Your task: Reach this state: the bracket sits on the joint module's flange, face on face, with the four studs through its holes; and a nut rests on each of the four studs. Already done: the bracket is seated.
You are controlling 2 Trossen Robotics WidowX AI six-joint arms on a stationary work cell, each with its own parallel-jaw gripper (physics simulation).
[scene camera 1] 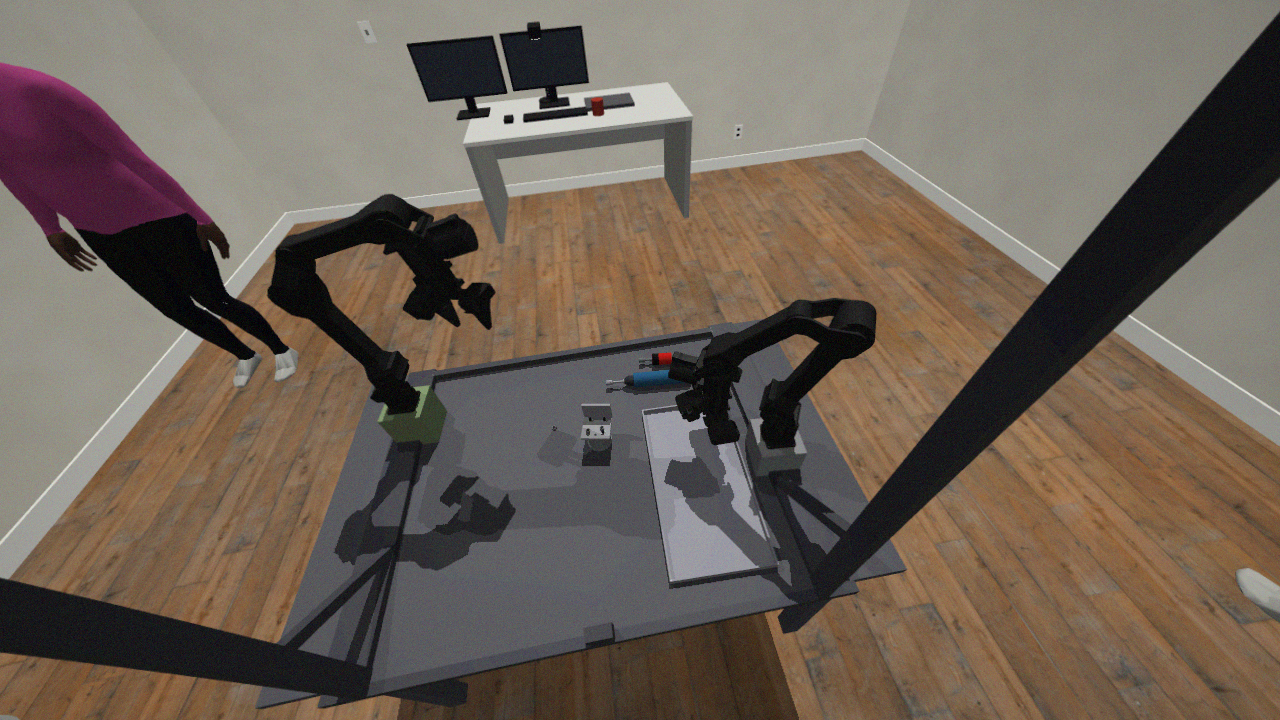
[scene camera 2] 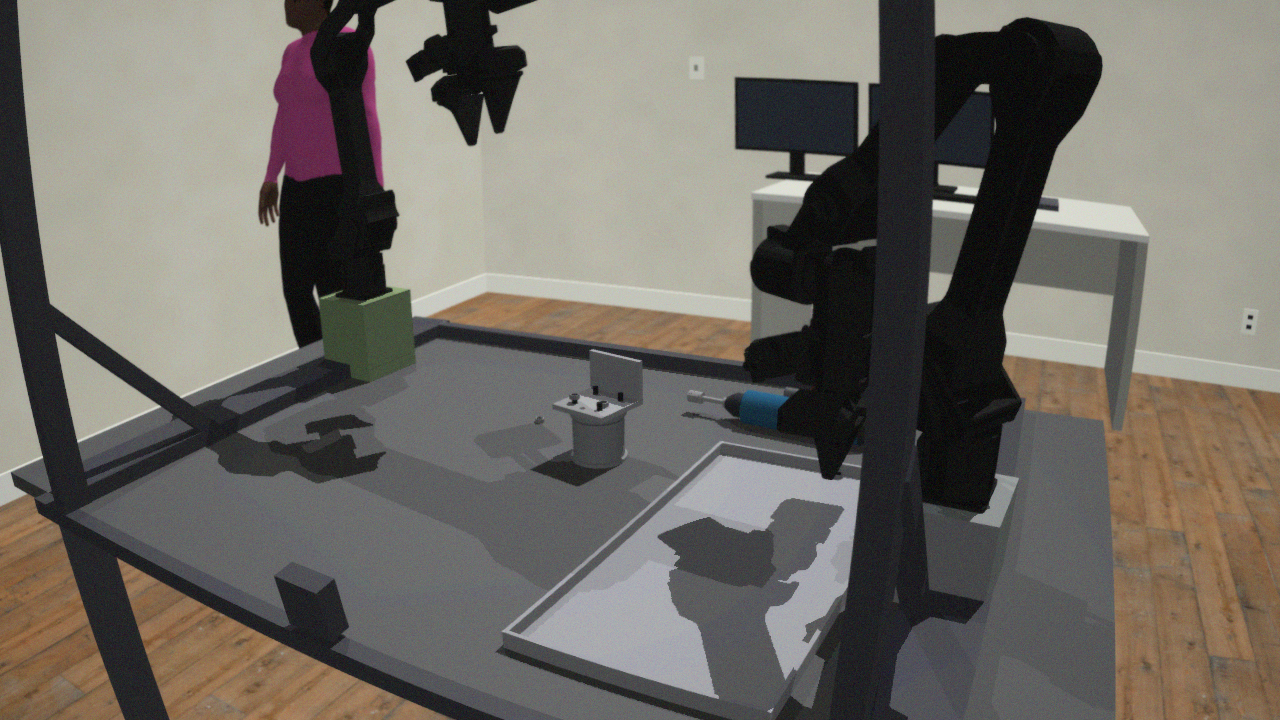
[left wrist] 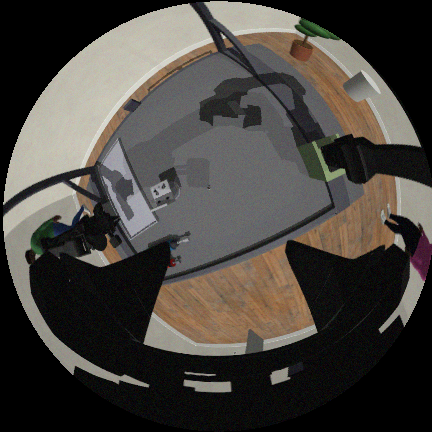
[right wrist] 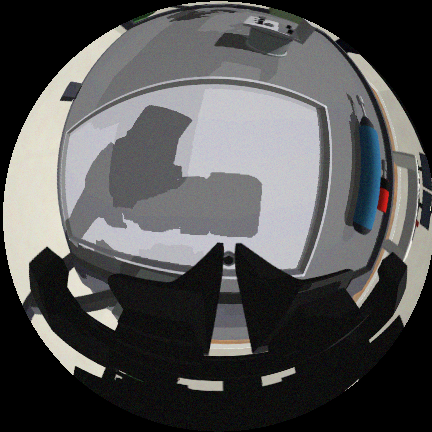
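Pixels of known places: left gripper, fingertip midpoint: (scene camera 1: 474, 327) (scene camera 2: 485, 139) (left wrist: 229, 248); right gripper, fingertip midpoint: (scene camera 1: 711, 428) (scene camera 2: 829, 476) (left wrist: 119, 217) (right wrist: 228, 248); left arm's base, link origin: (scene camera 1: 404, 403) (scene camera 2: 364, 293) (left wrist: 333, 155); right arm's base, link origin: (scene camera 1: 777, 435) (scene camera 2: 955, 490).
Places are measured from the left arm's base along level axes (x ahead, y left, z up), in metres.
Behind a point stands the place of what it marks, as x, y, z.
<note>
The grey bracket (scene camera 1: 596, 411) {0.474, -0.073, -0.027} (scene camera 2: 614, 374) {0.476, -0.073, -0.025} (left wrist: 156, 196) {0.491, -0.103, -0.047} sits on the round grey joint module (scene camera 2: 597, 440) {0.485, -0.126, -0.082} (right wrist: 267, 42) {0.499, -0.107, -0.084}, its upright plate standing. Small dark studs or nuts show on it; which studs bear nuts is too small to tell. A loose nut (scene camera 1: 554, 428) {0.353, -0.051, -0.110} (scene camera 2: 538, 419) {0.354, -0.053, -0.109} (left wrist: 209, 187) {0.348, -0.047, -0.109} lies on the table beside the module. My right gripper (scene camera 1: 723, 438) {0.749, -0.135, -0.064} (scene camera 2: 830, 474) {0.749, -0.135, -0.064} (right wrist: 228, 248) {0.749, -0.135, -0.064} is shut on another nut (right wrist: 228, 258) {0.755, -0.134, -0.059}, over the white tray (scene camera 2: 617, 548) {0.599, -0.277, -0.109} (right wrist: 270, 120) {0.635, -0.103, -0.110}. My left gripper (scene camera 1: 471, 323) {0.251, -0.005, 0.226} (scene camera 2: 486, 137) {0.251, -0.005, 0.226} (left wrist: 229, 248) {0.251, -0.005, 0.226} is open and empty, high above the table's back left.
A blue tool (scene camera 1: 651, 378) {0.624, 0.055, -0.077} (scene camera 2: 760, 408) {0.600, 0.050, -0.085} (right wrist: 369, 175) {0.654, 0.048, -0.084} and a red tool (scene camera 1: 663, 359) {0.667, 0.129, -0.086} (right wrist: 383, 200) {0.674, 0.129, -0.085} lie behind the tray, near the table's back edge. A small dark block (scene camera 1: 599, 634) {0.464, -0.531, -0.058} (scene camera 2: 310, 598) {0.478, -0.538, -0.067} stands at the front edge. Dark frame posts rise at the front corners.
</note>
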